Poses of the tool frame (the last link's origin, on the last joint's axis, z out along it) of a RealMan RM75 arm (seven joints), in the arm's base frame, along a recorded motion.
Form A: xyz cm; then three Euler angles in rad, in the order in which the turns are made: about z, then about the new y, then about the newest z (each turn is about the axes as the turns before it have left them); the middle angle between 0 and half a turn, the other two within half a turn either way.
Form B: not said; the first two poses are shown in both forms.
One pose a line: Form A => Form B
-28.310, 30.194, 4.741, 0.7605, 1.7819, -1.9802 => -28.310, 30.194, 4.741, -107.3, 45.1, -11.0
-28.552, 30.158, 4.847, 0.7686, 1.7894, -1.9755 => -28.552, 30.158, 4.847, -107.7, 44.6, -10.5
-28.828, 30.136, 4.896, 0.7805, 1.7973, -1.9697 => -28.828, 30.136, 4.896, -108.1, 43.8, -10.1
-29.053, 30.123, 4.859, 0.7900, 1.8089, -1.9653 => -29.053, 30.123, 4.859, -108.9, 43.2, -9.4
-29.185, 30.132, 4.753, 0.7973, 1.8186, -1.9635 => -29.185, 30.132, 4.753, -109.5, 42.6, -9.0
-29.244, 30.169, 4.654, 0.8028, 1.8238, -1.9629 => -29.244, 30.169, 4.654, -109.8, 42.3, -8.9
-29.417, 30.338, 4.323, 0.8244, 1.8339, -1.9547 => -29.417, 30.338, 4.323, -110.1, 41.0, -8.5
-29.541, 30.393, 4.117, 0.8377, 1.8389, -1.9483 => -29.541, 30.393, 4.117, -110.3, 40.2, -8.2
